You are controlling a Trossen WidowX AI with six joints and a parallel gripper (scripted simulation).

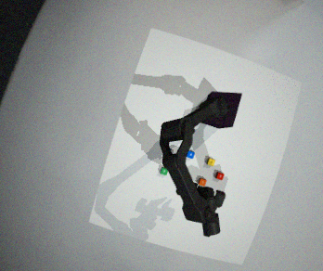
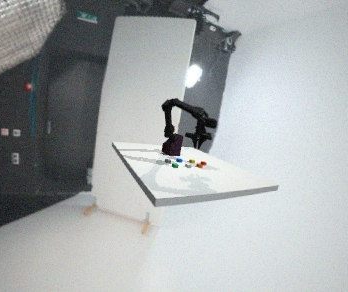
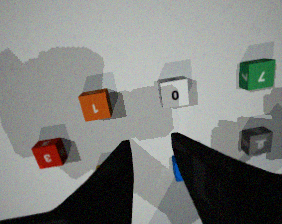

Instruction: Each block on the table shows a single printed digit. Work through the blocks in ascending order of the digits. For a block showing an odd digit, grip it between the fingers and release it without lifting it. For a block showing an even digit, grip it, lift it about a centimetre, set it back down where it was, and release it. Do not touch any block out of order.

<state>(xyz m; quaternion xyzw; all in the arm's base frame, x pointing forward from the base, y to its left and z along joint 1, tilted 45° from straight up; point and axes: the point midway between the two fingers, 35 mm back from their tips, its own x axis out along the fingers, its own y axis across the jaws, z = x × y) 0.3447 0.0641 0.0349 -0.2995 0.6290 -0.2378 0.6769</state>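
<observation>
Now: the orange block 1 cm behind my gripper tip, 5 cm to the left of it and 12 cm below it. The rest, counted from my gripper tip: yellow block 12 cm behind, 6 cm to the left, 12 cm below; then white block 4 cm to the right, 12 cm below; then blue block 12 cm behind, 6 cm to the right, 12 cm below.
</observation>
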